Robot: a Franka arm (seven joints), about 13 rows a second.
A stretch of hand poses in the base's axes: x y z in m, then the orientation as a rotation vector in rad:
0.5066, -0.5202, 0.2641, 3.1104, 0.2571, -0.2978
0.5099, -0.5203, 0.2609, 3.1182, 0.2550, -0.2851
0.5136, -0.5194, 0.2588, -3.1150, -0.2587, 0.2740
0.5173, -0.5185, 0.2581, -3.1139, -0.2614, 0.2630
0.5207, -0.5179, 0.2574, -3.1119, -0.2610, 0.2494
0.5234, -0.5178, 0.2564, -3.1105, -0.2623, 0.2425
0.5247, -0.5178, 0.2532, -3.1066, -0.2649, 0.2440
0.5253, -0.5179, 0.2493, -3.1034, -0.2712, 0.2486
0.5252, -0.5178, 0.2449, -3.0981, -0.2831, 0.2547
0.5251, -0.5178, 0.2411, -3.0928, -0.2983, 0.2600
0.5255, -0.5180, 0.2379, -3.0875, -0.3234, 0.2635
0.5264, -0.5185, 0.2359, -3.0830, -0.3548, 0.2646
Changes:
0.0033, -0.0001, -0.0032, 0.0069, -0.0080, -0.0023
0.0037, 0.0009, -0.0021, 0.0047, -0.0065, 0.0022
0.0037, 0.0009, -0.0007, 0.0025, -0.0068, 0.0016
0.0034, 0.0006, -0.0007, 0.0038, -0.0083, -0.0004
0.0027, 0.0001, -0.0010, 0.0022, -0.0042, 0.0007
0.0013, 0.0000, -0.0032, 0.0036, 0.0014, 0.0016
0.0006, -0.0001, -0.0039, 0.0023, 0.0032, 0.0040
-0.0001, 0.0001, -0.0044, 0.0040, 0.0044, 0.0076
-0.0001, 0.0000, -0.0038, 0.0039, 0.0039, 0.0097
0.0004, -0.0002, -0.0032, 0.0036, 0.0026, 0.0161
0.0009, -0.0005, -0.0020, 0.0026, 0.0008, 0.0202

